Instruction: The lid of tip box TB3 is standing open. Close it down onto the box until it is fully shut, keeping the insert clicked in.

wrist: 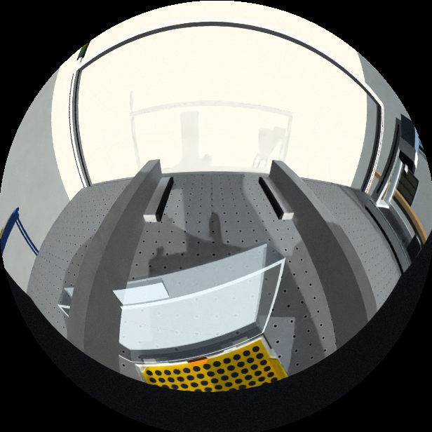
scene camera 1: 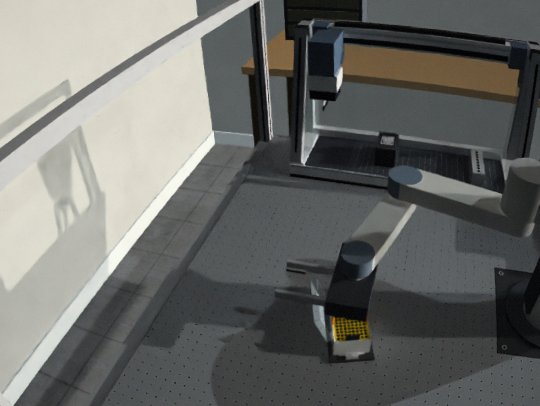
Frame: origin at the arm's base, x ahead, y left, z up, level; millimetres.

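Seen in the pictures: gripper, fingertip midpoint: [scene camera 1: 281, 278].
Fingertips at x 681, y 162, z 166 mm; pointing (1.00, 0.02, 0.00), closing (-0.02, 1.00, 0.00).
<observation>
Offsets run from my fingertips to a thing's top centre. "spot": to the spot under its first point.
Tip box TB3 @[163 mm back, 6 mm left, 88 mm down] [scene camera 1: 352, 346] stands on a dark base plate, with its yellow insert @[163 mm back, 6 mm left, 79 mm down] [scene camera 1: 350, 330] [wrist: 212, 371] showing at its top. Its clear lid @[spot: 111 mm back, 85 mm left, 14 mm down] [scene camera 1: 320, 320] [wrist: 195, 325] stands open at the box's wall-side edge. My gripper [scene camera 1: 282, 279] [wrist: 216, 168] is shut and empty; its two long fingers stand parallel with a gap between them. The gripper body covers the box's rear part in the scene view. One finger crosses the lid's upper part there, and the left finger hides the lid's left part in the wrist view. Contact with the lid cannot be told.
A gantry machine [scene camera 1: 327, 173] stands at the back right, before a wooden table [scene camera 1: 425, 72]. The arm's mounting plate [scene camera 1: 505, 310] is at the right. A frame post @[spot: 333 mm ahead, 847 mm right, 122 mm up] [scene camera 1: 262, 75] and a pale wall [scene camera 1: 150, 115] bound the left side.
</observation>
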